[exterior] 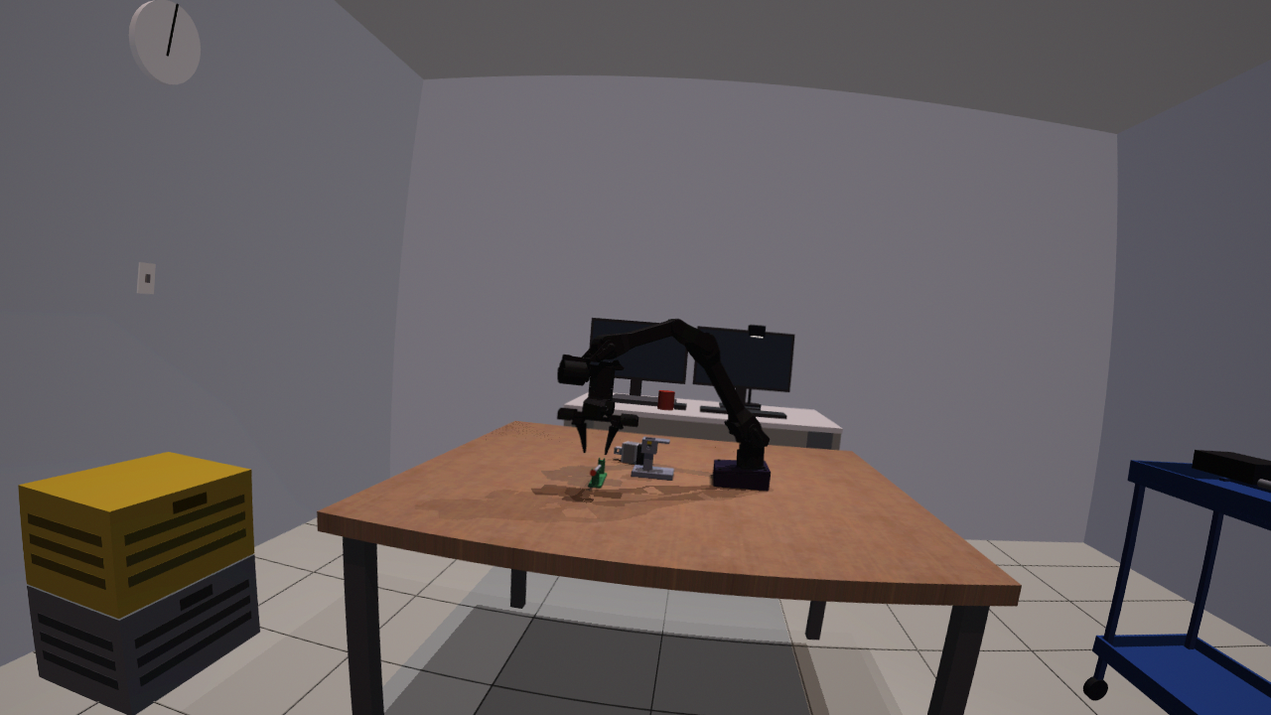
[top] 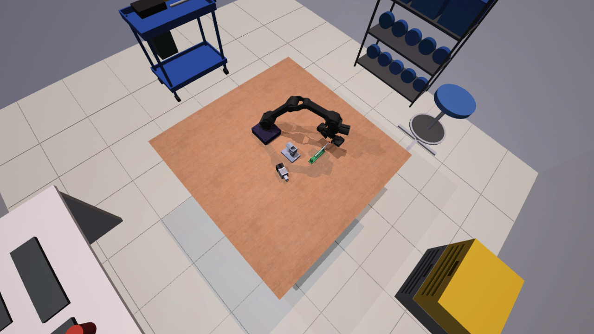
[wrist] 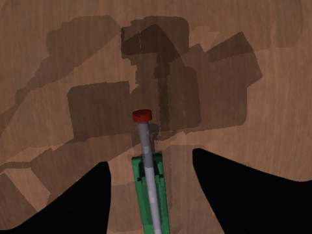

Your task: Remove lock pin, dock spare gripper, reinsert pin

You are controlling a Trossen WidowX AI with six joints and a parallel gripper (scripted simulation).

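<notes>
The green pin cradle lies 20 mm behind my gripper tip, 100 mm to the right of it and 70 mm below it. The rest, counted from my gripper tip: spare gripper 120 mm behind, 350 mm to the right, 60 mm below; grey mount 160 mm behind, 200 mm to the right, 40 mm below.
</notes>
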